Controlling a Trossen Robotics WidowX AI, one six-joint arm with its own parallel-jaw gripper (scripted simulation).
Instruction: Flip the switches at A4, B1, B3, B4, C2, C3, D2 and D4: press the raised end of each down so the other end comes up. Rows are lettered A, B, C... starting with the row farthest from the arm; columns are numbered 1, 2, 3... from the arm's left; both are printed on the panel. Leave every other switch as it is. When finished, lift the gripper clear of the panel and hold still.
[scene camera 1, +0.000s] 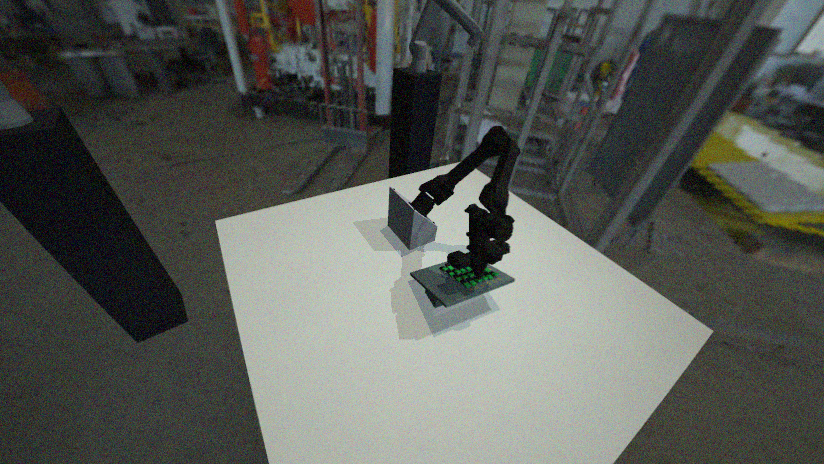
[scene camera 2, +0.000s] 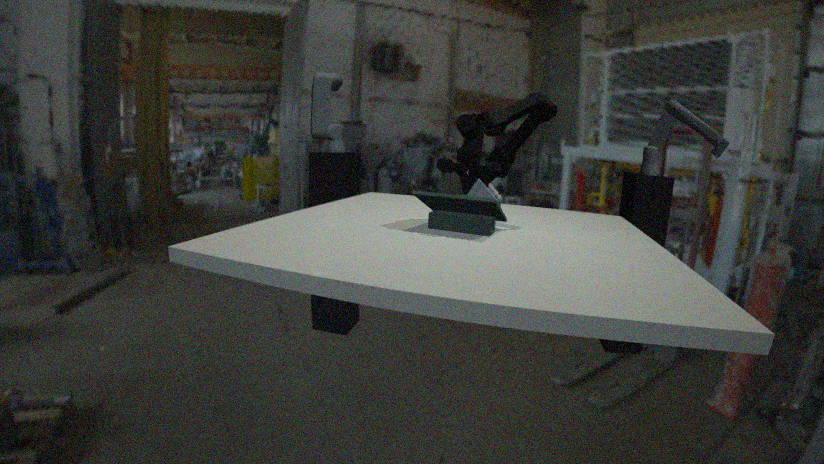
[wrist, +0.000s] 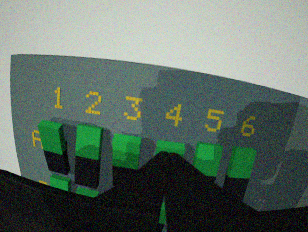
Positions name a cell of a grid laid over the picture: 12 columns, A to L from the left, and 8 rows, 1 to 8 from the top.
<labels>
My gripper shows in scene camera 1 (G5), in scene camera 2 (G4) and in the wrist view (G6).
</labels>
